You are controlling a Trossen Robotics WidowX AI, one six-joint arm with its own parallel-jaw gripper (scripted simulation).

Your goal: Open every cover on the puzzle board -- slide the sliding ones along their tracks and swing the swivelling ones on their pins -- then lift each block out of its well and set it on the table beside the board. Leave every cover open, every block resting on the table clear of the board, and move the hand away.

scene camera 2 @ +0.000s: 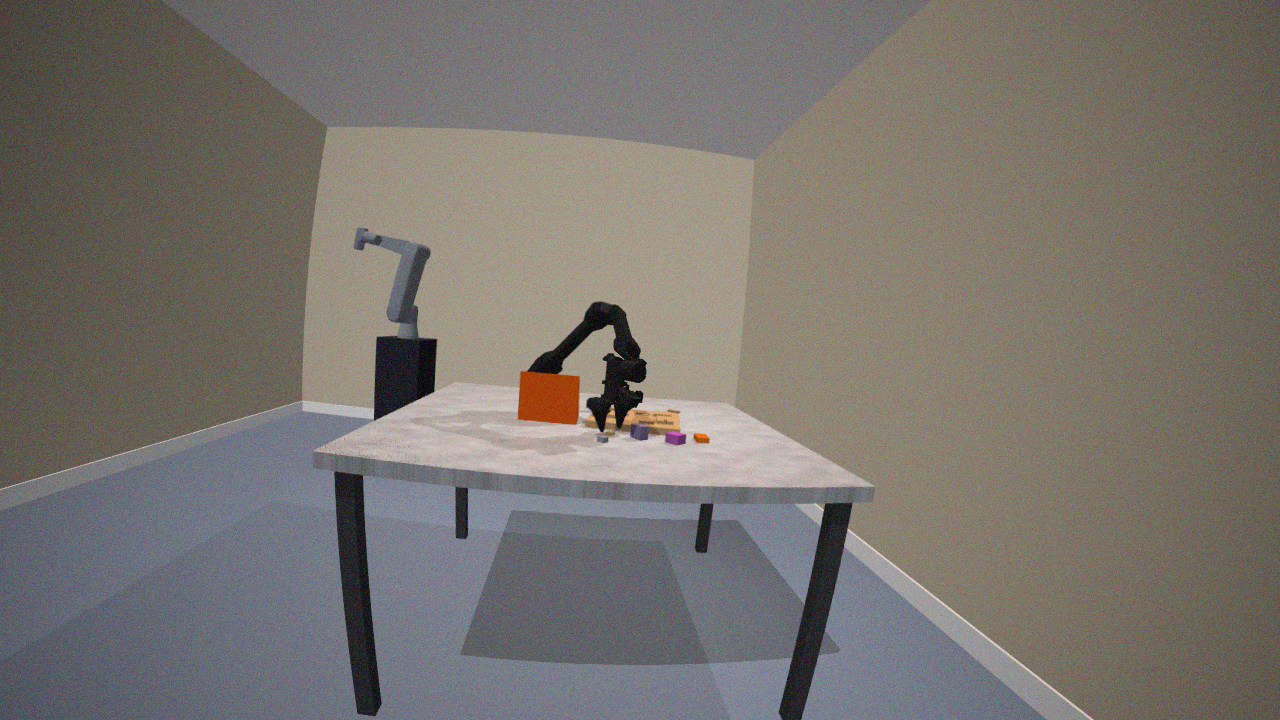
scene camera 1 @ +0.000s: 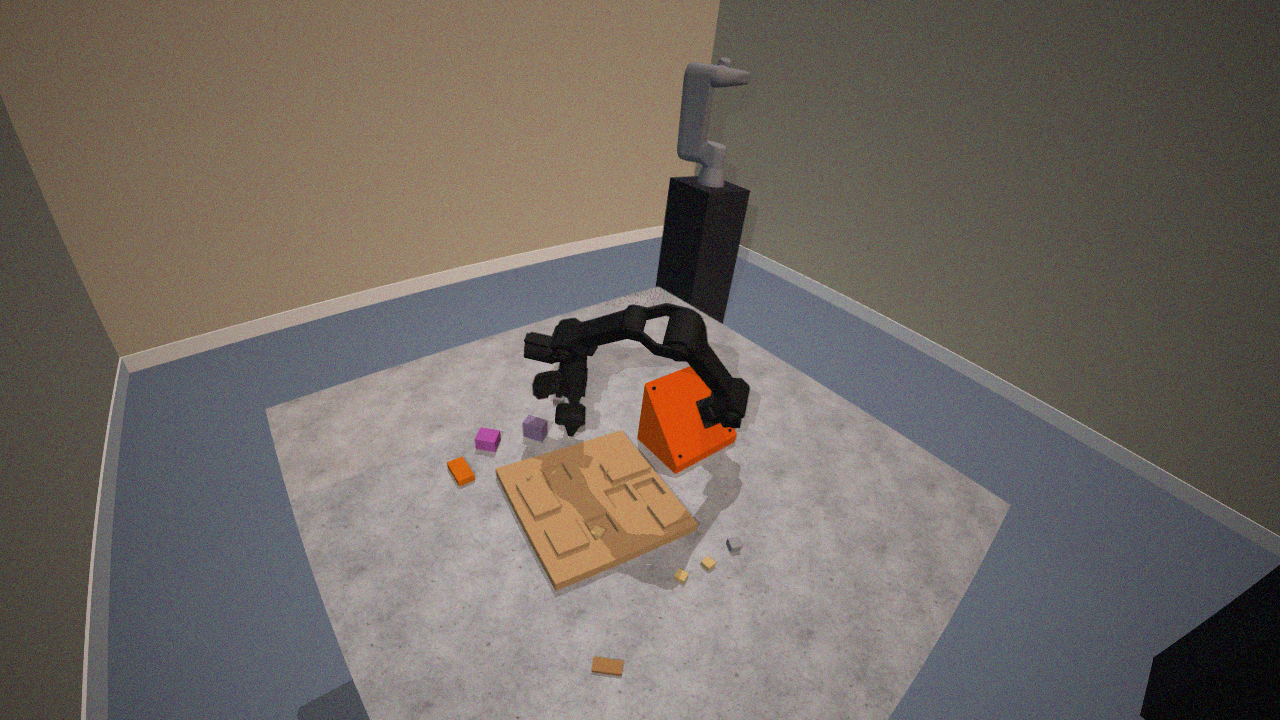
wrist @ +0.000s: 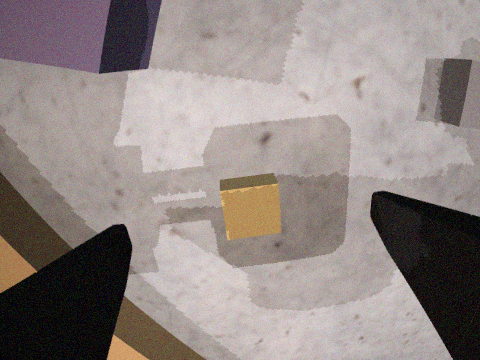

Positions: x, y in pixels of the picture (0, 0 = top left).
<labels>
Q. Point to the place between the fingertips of my gripper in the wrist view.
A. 252, 221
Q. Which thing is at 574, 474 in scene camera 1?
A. A tan puzzle board.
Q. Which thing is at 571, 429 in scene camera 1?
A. My gripper.
</labels>
